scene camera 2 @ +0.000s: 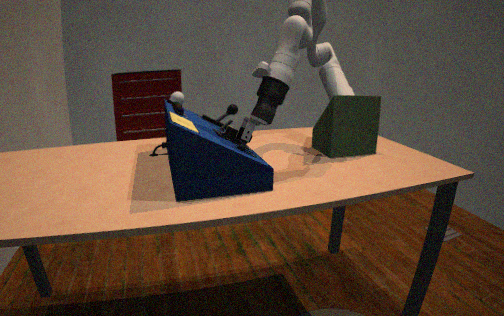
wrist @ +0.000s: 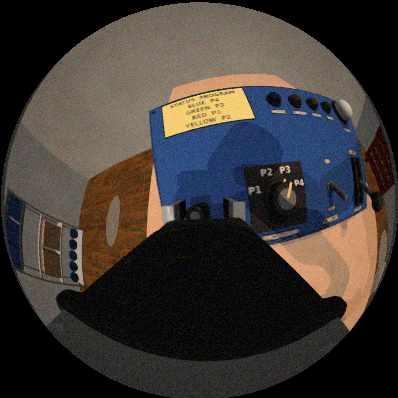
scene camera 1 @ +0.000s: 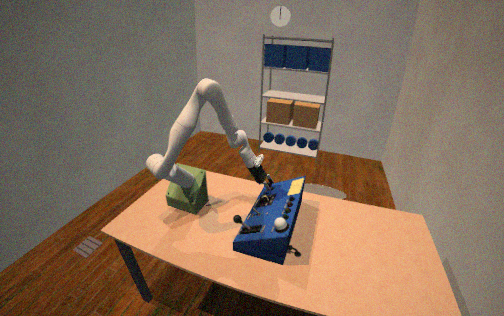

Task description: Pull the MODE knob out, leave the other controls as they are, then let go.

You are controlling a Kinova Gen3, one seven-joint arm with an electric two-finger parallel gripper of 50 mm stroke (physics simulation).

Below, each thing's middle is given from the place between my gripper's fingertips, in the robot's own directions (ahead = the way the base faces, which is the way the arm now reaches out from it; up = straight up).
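Measured from my hand, the rotary selector (wrist: 281, 197) is 10 mm below, 20 mm behind and 110 mm to the right. The blue control panel (scene camera 2: 204, 164) is 20 mm below that same hand, and it sits 60 mm ahead of it and 180 mm to the right.
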